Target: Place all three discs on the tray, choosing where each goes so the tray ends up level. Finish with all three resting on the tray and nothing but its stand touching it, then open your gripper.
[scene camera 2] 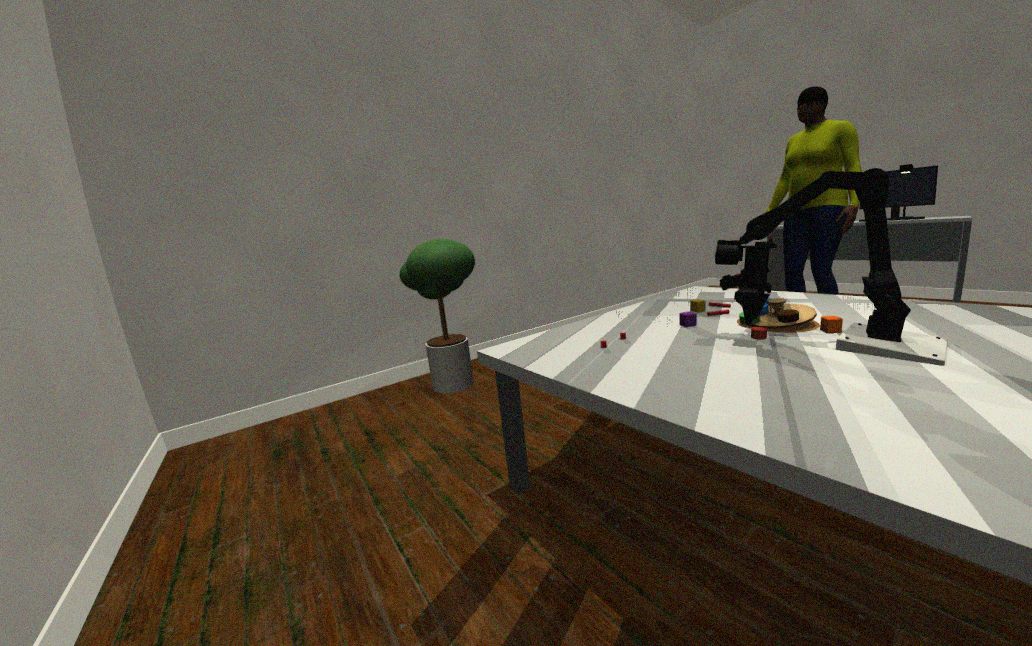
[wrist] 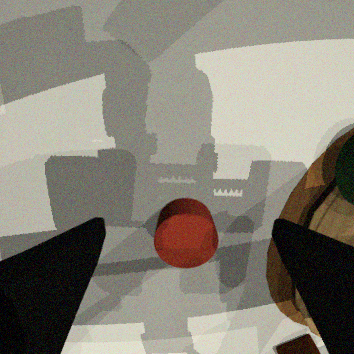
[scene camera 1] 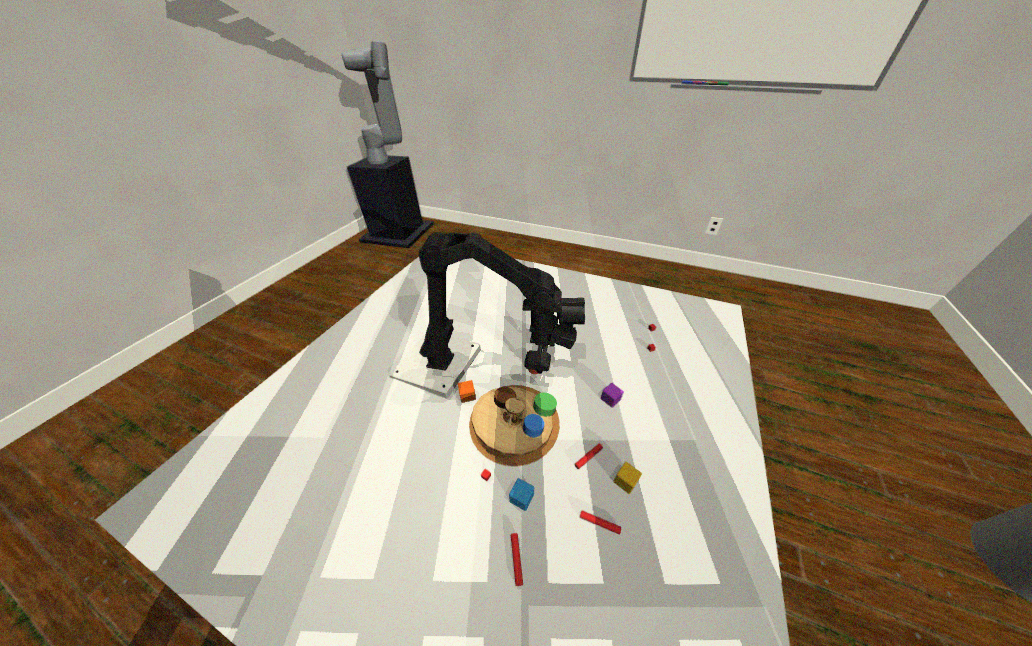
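The red disc [scene camera 1: 534, 371] [scene camera 2: 758, 332] [wrist: 186, 240] stands on the table beside the tray [scene camera 1: 495, 431] [scene camera 2: 805, 312] [wrist: 330, 218]. My gripper [scene camera 1: 536, 366] [scene camera 2: 752, 319] [wrist: 190, 226] is open and empty above the red disc, with one finger on either side of it in the wrist view. The green disc [scene camera 1: 545, 403] and the blue disc [scene camera 1: 533, 425] rest on the round wooden tray. In scene camera 2 the tray looks lower on the green disc's side. My gripper partly hides the green disc there.
A dark brown round piece [scene camera 1: 504, 396] and a tan knob [scene camera 1: 514, 406] are on the tray. An orange cube [scene camera 1: 466, 390] sits between tray and arm base. A purple cube [scene camera 1: 612, 394], blue cube [scene camera 1: 521, 493], yellow cube [scene camera 1: 627, 476], red sticks and small red cubes lie around.
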